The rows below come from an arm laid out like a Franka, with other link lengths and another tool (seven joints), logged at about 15 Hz.
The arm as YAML. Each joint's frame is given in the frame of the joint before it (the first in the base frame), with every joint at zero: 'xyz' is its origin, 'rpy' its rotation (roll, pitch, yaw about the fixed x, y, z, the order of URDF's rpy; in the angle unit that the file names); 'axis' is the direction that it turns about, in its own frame. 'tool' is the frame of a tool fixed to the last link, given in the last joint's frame.
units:
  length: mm
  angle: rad
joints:
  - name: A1
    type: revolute
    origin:
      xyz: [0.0, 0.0, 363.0]
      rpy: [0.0, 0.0, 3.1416]
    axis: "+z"
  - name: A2
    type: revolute
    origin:
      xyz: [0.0, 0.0, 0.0]
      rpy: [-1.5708, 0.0, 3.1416]
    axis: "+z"
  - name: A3
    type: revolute
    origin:
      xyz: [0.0, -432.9, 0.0]
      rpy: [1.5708, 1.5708, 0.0]
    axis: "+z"
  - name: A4
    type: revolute
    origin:
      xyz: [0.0, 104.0, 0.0]
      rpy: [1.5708, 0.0, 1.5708]
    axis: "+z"
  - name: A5
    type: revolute
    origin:
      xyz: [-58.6, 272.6, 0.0]
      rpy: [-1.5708, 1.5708, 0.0]
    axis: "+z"
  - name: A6
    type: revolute
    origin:
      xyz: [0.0, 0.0, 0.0]
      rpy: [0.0, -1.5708, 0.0]
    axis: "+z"
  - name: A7
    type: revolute
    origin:
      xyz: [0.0, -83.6, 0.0]
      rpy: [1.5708, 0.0, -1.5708]
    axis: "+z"
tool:
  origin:
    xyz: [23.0, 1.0, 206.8]
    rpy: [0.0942, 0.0, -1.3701]
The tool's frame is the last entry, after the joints.
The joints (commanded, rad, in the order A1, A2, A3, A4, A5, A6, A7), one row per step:
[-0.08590 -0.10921 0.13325 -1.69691 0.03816 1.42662 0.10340]
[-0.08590 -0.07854 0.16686 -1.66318 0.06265 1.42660 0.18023]
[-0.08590 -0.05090 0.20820 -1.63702 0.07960 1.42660 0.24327]
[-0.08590 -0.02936 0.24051 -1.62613 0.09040 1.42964 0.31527]
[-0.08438 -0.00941 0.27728 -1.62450 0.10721 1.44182 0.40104]
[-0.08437 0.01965 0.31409 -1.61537 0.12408 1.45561 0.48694]
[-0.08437 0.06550 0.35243 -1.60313 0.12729 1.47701 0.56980]
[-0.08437 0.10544 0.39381 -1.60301 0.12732 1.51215 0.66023]
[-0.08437 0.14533 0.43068 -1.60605 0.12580 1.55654 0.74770]
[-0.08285 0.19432 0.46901 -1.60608 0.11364 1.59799 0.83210]
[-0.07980 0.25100 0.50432 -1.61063 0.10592 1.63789 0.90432]
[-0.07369 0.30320 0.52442 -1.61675 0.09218 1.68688 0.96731]
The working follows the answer.
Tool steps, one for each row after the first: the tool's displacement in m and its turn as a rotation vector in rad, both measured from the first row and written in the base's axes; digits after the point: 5 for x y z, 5 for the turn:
[0.01226 0.01790 -0.00084 0.01362 0.00074 -0.04226]
[0.02125 0.03804 -0.00334 0.02235 0.00690 -0.06313]
[0.02653 0.05269 -0.00843 0.02282 0.01950 -0.10218]
[0.03021 0.07101 -0.01537 0.02667 0.03378 -0.14990]
[0.03693 0.08888 -0.02343 0.03328 0.05038 -0.19971]
[0.04935 0.10487 -0.03746 0.03154 0.07081 -0.24585]
[0.05946 0.12193 -0.05234 0.02774 0.08434 -0.29822]
[0.07032 0.13751 -0.06786 0.02739 0.09288 -0.35380]
[0.08181 0.15272 -0.08694 0.02003 0.10625 -0.40208]
[0.09168 0.16846 -0.11134 0.01582 0.13498 -0.44036]
[0.10348 0.17927 -0.13495 0.01180 0.14932 -0.48191]

Tool pose at each row, in the base's axes (x y z in m, rotation vector in rad; rounded; the steps above come from the unrounded poses):
[0.40099 0.02770 0.63700 -2.33133 -1.79686 0.26163]
[0.41325 0.04560 0.63616 -2.35652 -1.74128 0.24329]
[0.42224 0.06574 0.63367 -2.36393 -1.71064 0.23882]
[0.42752 0.08039 0.62857 -2.38725 -1.65694 0.24660]
[0.43120 0.09870 0.62163 -2.41266 -1.59060 0.25157]
[0.43791 0.11658 0.61357 -2.43470 -1.51973 0.25597]
[0.45034 0.13256 0.59955 -2.45607 -1.45348 0.27268]
[0.46045 0.14962 0.58466 -2.48541 -1.38213 0.28257]
[0.47131 0.16520 0.56914 -2.51549 -1.30741 0.28314]
[0.48280 0.18041 0.55007 -2.54131 -1.24084 0.29636]
[0.49267 0.19616 0.52567 -2.54827 -1.18064 0.32430]
[0.50447 0.20697 0.50205 -2.56462 -1.12140 0.33601]

